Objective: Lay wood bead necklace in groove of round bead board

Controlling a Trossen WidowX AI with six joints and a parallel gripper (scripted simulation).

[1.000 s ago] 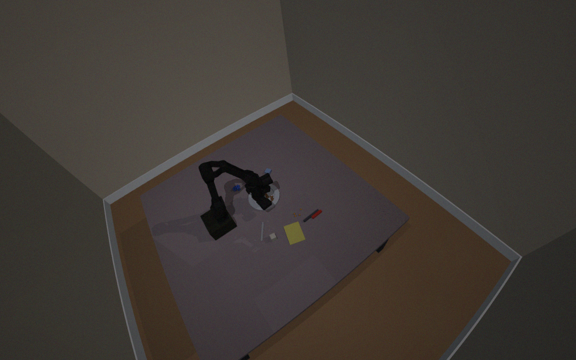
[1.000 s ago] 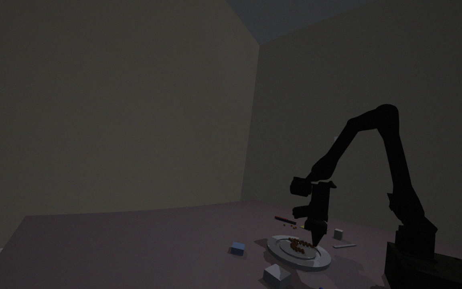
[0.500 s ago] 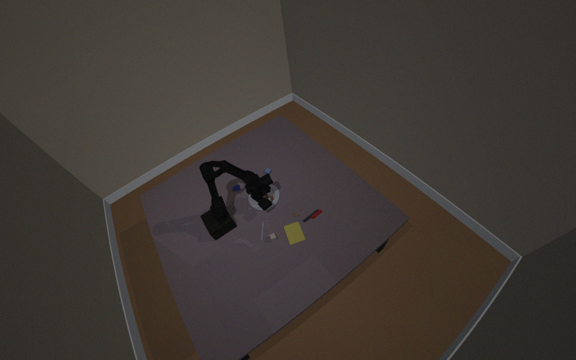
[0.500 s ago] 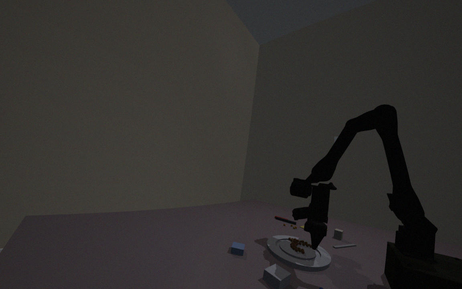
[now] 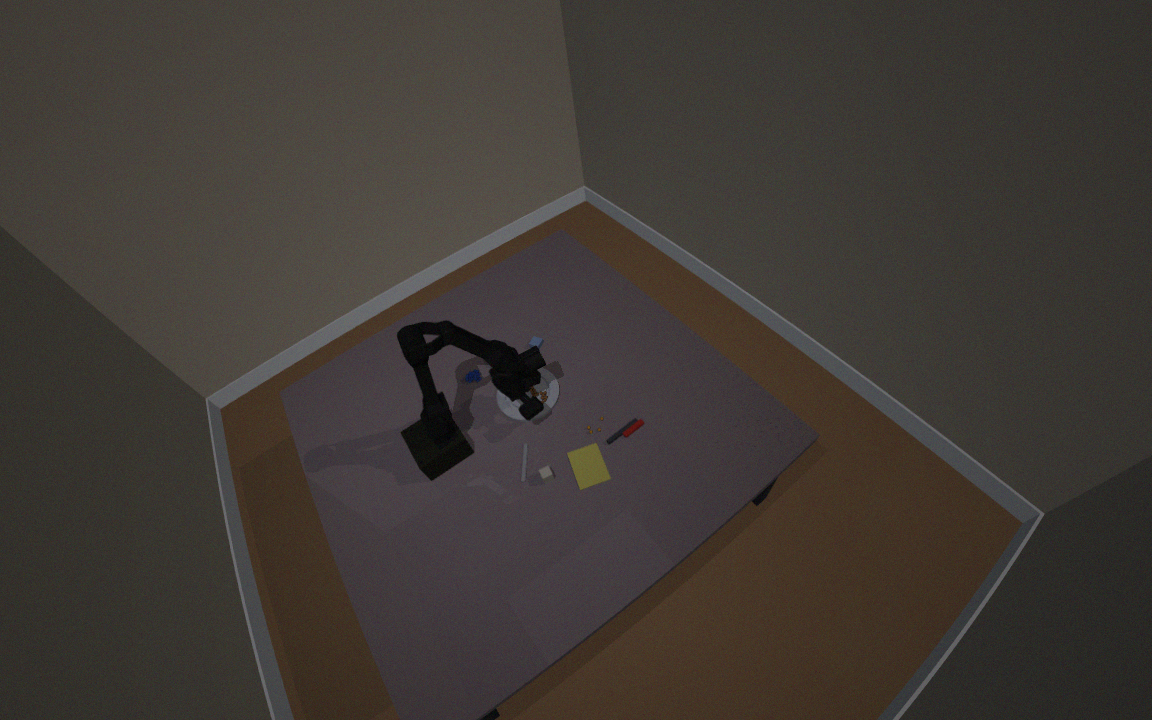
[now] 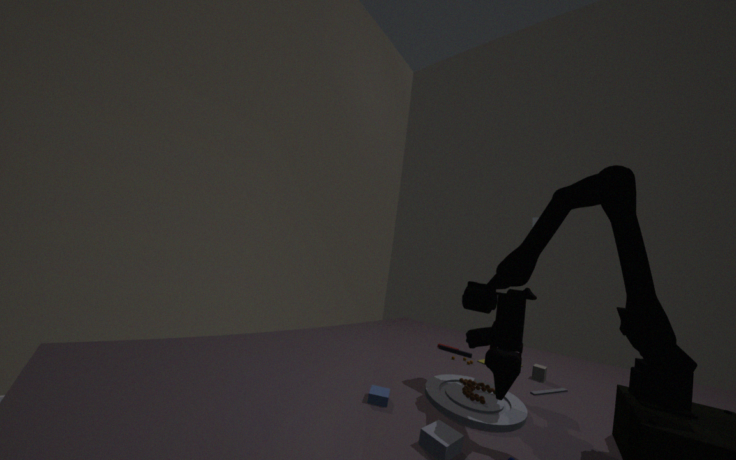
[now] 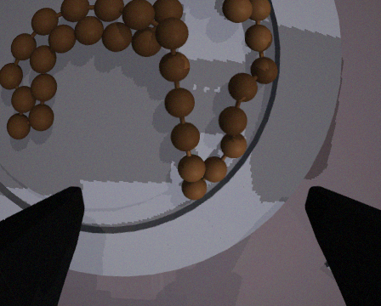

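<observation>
Now: the round bead board 5 cm ahead of my gripper tip, 4 cm to the left of it and 1 cm below it. From my gripper tip the other things lie so: small white cube: 8 cm behind, 22 cm to the right; grey block: 6 cm ahead, 23 cm to the left, 1 cm below; thin stick: 10 cm behind, 14 cm to the right, 2 cm below.
</observation>
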